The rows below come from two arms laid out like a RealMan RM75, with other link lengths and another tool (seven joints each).
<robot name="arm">
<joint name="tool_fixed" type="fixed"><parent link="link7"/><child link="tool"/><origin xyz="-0.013 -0.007 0.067" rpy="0.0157 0 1.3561"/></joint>
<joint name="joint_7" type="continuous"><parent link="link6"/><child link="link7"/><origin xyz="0 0 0.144" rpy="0 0 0"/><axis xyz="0 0 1"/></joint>
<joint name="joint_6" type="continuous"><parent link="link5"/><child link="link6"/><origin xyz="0 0 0" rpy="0 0 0"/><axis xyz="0 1 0"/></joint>
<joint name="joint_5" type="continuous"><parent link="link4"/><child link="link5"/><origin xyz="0 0 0.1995" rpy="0 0 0"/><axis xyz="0 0 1"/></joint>
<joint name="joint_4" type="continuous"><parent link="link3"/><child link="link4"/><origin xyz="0 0 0" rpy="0 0 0"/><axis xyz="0 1 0"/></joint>
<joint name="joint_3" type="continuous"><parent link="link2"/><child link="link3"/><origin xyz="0 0 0.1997" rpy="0 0 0"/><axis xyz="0 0 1"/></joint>
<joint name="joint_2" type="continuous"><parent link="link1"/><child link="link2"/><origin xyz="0 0 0" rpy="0 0 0"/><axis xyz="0 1 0"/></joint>
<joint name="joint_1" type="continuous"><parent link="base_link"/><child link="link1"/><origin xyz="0 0 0.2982" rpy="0 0 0"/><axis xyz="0 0 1"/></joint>
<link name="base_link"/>
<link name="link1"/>
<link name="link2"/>
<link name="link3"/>
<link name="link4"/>
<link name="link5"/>
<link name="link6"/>
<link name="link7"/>
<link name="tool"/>
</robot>
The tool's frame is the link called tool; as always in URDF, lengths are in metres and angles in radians. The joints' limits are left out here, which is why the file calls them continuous.
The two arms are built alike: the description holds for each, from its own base.
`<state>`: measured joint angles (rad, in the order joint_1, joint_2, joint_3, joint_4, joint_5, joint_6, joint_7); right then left.
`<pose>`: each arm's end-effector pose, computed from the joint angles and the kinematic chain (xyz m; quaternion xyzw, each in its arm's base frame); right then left.
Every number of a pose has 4 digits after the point. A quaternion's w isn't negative.
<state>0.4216 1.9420 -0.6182 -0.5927 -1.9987 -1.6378 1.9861 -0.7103 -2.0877 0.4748 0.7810 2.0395 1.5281 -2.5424</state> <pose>0.2449 0.3130 0.0781 0.2886 -0.9179 -0.2528 0.1016 -0.1410 0.3750 0.0700 -0.9328 -0.0428 -0.2514 0.2547</pose>
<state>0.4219 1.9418 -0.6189 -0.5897 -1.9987 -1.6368 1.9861 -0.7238 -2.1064 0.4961 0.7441 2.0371 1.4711 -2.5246</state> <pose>0.2451 0.3128 0.0775 0.2876 -0.9183 -0.2523 0.1020 -0.1387 0.3787 0.0549 -0.9333 -0.0487 -0.2486 0.2546</pose>
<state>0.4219 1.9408 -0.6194 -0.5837 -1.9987 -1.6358 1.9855 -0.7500 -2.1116 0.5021 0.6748 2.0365 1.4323 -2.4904</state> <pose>0.2456 0.3123 0.0768 0.2858 -0.9189 -0.2517 0.1029 -0.1347 0.3798 0.0390 -0.9349 -0.0504 -0.2510 0.2459</pose>
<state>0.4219 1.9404 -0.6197 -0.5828 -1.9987 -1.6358 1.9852 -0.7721 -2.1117 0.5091 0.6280 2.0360 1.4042 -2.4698</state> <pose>0.2457 0.3122 0.0767 0.2858 -0.9190 -0.2515 0.1029 -0.1311 0.3811 0.0290 -0.9367 -0.0497 -0.2504 0.2397</pose>
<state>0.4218 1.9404 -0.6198 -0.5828 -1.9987 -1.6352 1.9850 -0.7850 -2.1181 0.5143 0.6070 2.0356 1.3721 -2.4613</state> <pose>0.2458 0.3122 0.0767 0.2857 -0.9190 -0.2516 0.1026 -0.1293 0.3837 0.0223 -0.9369 -0.0520 -0.2474 0.2415</pose>
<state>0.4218 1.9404 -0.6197 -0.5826 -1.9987 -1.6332 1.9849 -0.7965 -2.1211 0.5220 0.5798 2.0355 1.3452 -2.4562</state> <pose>0.2461 0.3125 0.0767 0.2854 -0.9190 -0.2521 0.1019 -0.1283 0.3846 0.0149 -0.9380 -0.0567 -0.2445 0.2390</pose>
